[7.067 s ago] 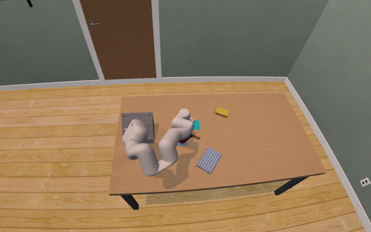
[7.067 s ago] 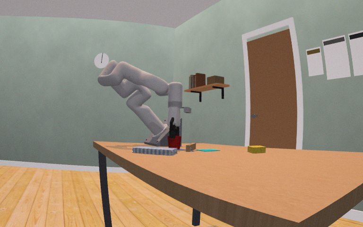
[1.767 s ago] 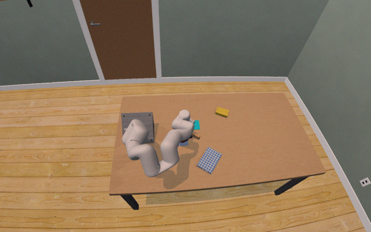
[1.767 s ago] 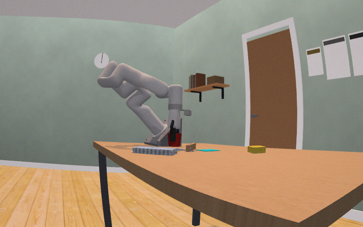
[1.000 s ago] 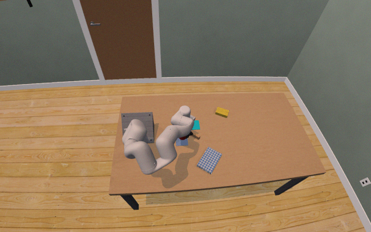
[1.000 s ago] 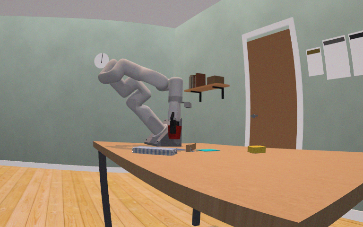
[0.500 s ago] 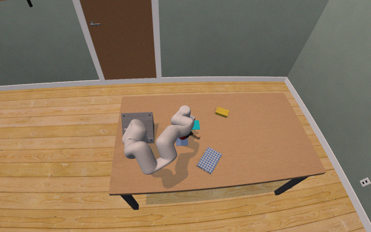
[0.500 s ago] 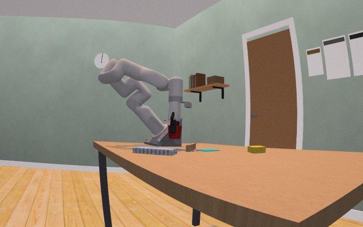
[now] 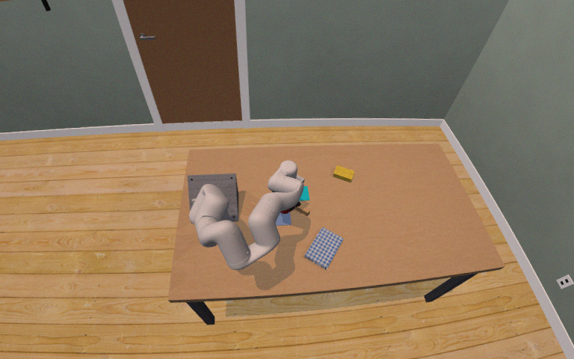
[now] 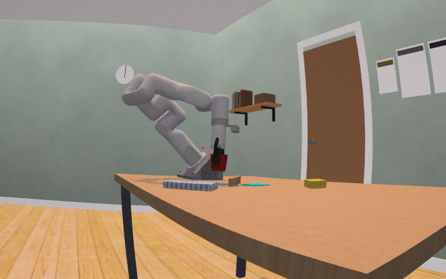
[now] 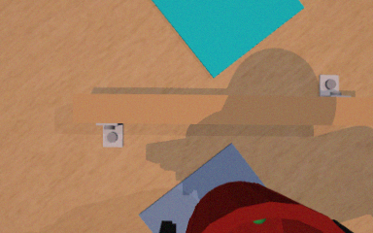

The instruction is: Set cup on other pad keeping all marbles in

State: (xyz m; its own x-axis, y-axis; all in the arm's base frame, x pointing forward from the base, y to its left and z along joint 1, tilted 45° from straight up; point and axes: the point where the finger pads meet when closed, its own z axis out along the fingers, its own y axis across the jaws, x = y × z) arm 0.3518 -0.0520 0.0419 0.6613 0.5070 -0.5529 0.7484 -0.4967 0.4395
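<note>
Right now the yellow marble is 10 mm ahead of my hand, 20 mm to the left of it and 30 mm below it. The rest, counted from my hand: wooden rail (40 mm ahead, 60 mm to the left, 90 mm below); green marble (10 mm ahead, 30 mm below); red cup (20 mm below).
</note>
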